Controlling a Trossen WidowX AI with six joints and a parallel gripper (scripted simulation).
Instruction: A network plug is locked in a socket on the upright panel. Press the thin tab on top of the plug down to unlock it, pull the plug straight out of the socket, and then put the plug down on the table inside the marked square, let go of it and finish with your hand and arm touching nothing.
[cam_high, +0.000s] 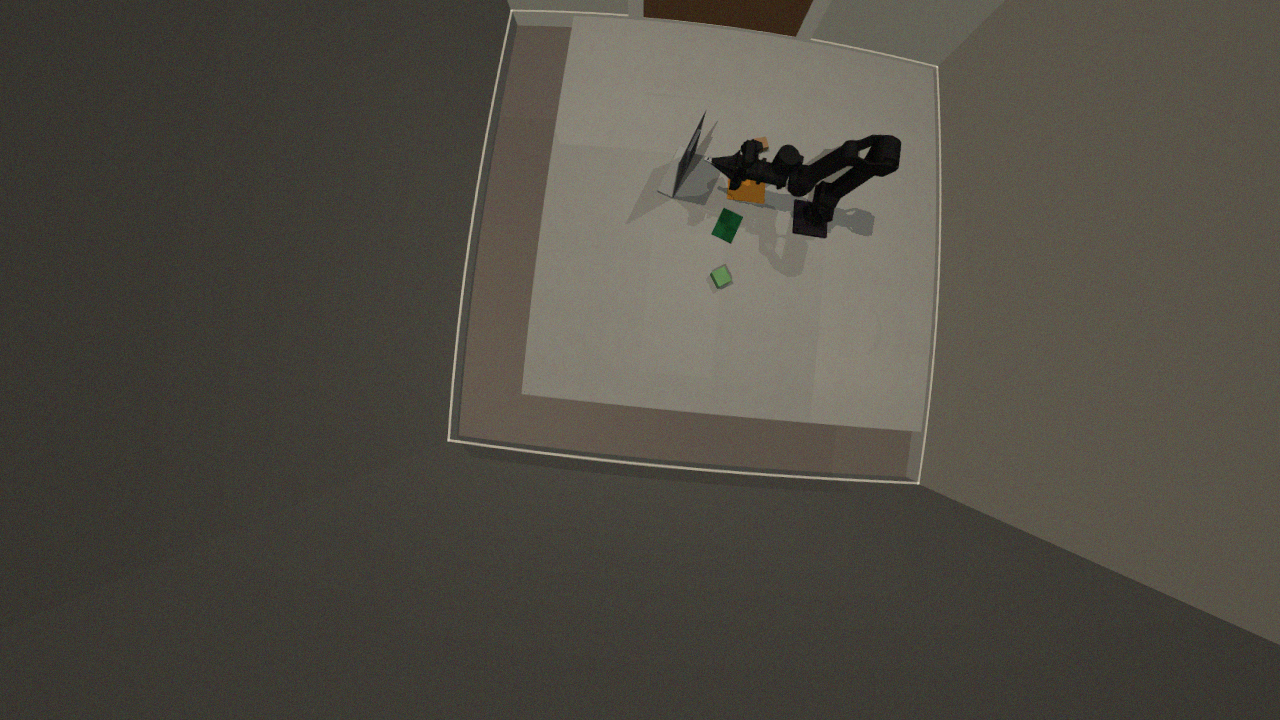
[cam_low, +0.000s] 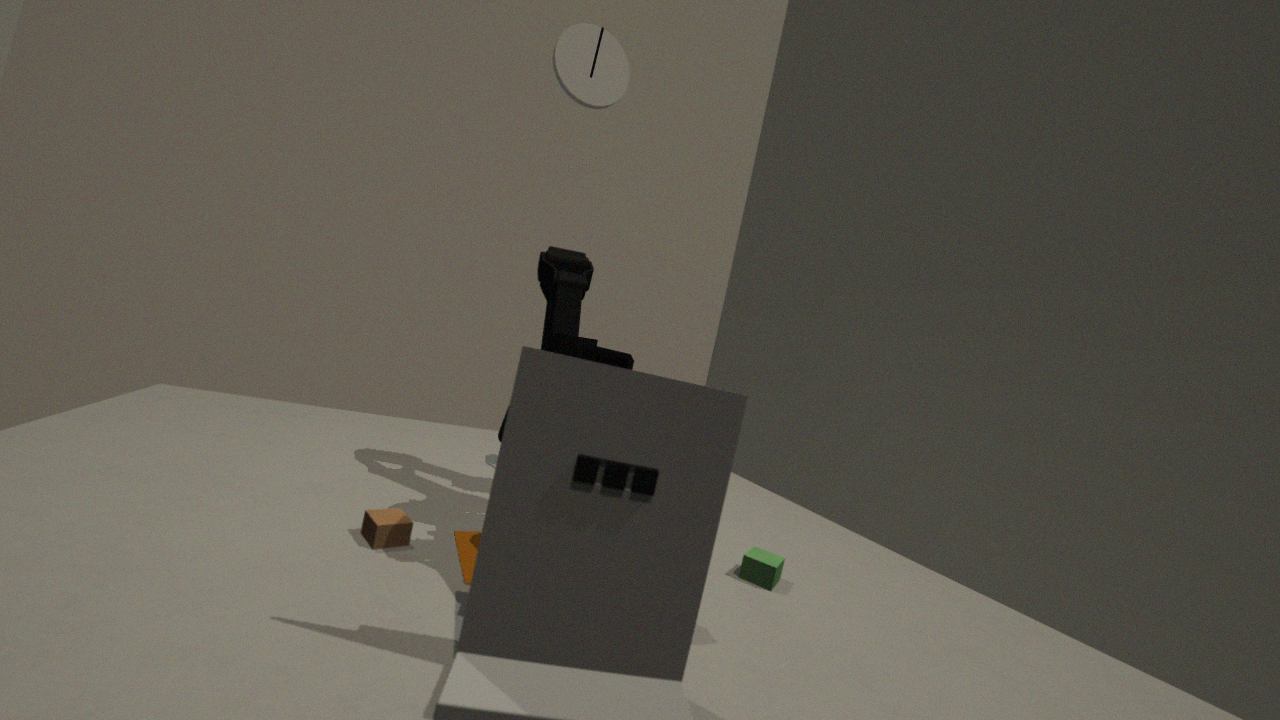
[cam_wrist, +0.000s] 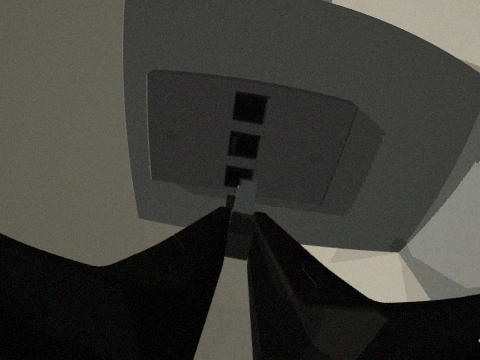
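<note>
Right now my gripper tip is 140 mm past the orange marked square and 160 mm above it. The rest, counted from my gripper tip: network plug right at my gripper tip; grey upright panel 60 mm ahead, 40 mm to the right, 50 mm below; dark green flat patch 70 mm behind, 130 mm to the left, 160 mm below.
</note>
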